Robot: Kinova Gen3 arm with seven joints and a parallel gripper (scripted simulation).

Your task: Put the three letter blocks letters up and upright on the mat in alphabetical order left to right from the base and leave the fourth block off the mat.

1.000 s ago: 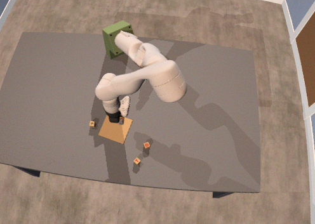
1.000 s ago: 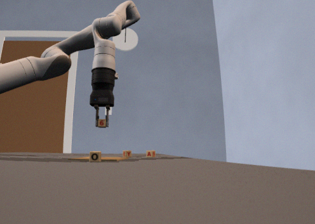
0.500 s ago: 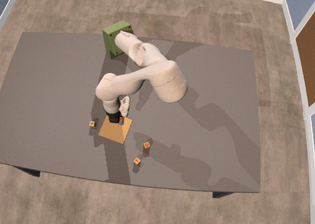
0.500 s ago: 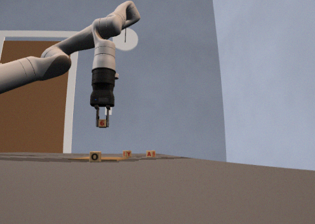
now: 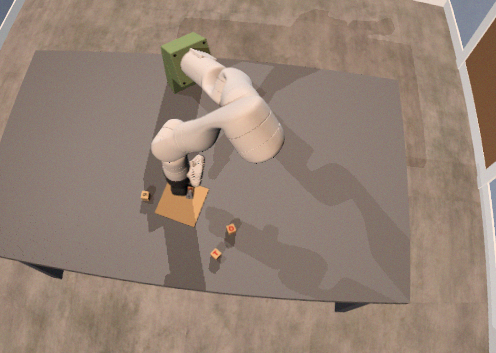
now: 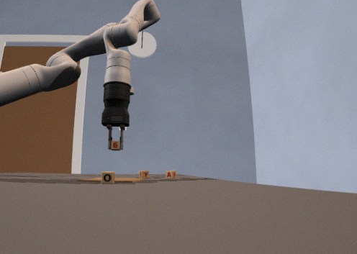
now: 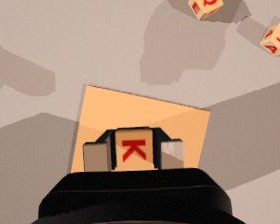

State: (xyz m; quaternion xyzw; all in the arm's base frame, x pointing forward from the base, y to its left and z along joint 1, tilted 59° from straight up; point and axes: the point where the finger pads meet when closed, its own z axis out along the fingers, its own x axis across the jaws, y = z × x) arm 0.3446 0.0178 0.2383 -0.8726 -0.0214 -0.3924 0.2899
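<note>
Now: the orange mat 10 cm below my hand, 3 cm to the right of it and 1 cm ahead of it.
</note>
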